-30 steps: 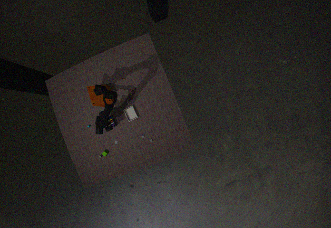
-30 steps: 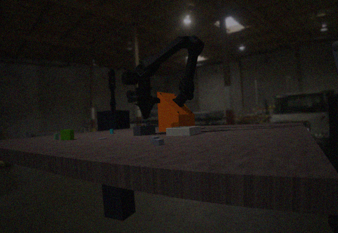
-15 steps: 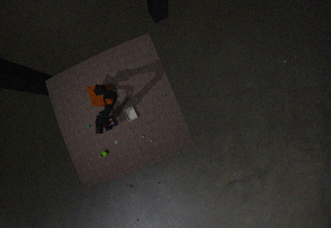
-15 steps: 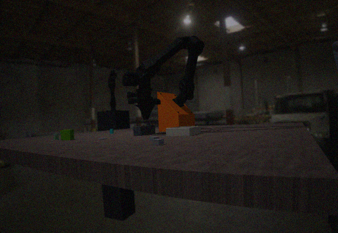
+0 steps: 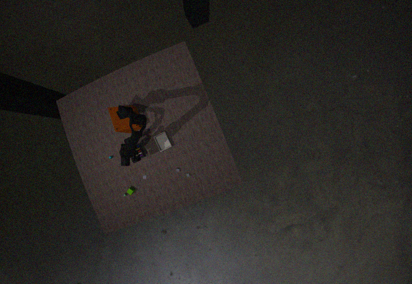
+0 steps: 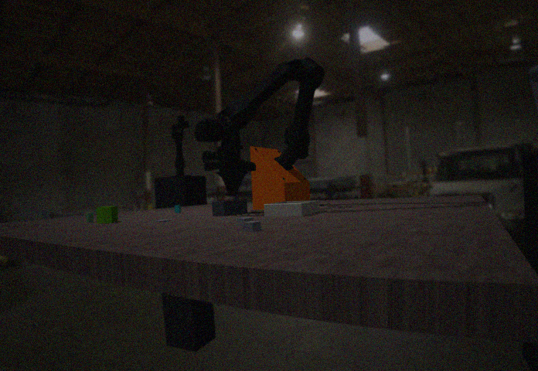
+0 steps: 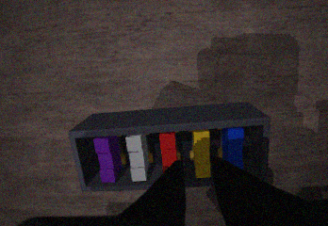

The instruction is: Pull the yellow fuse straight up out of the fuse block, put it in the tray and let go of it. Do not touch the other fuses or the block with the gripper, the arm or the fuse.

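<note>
My gripper tip is now 200 mm to the right of the white tray, 50 mm above it and 40 mm short of it.
</note>
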